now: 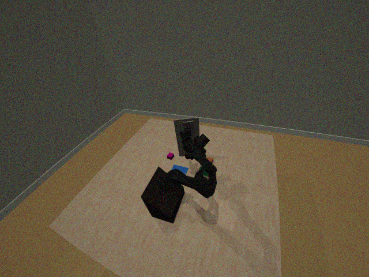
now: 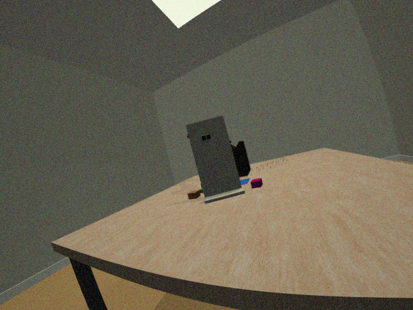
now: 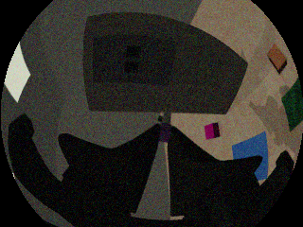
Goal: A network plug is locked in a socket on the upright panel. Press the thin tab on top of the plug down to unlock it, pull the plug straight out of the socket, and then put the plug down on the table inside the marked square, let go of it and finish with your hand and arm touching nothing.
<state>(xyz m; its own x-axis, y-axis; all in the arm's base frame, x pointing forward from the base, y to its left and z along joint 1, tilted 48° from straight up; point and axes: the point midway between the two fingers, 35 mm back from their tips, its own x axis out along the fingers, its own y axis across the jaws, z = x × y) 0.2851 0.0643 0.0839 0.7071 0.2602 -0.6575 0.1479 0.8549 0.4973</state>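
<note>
The blue marked square is 90 mm behind my gripper tip, 30 mm to the left of it and 240 mm below it. Round my gripper tip: network plug (10 mm ahead); grey upright panel (110 mm ahead, 10 mm to the left, 80 mm below).
</note>
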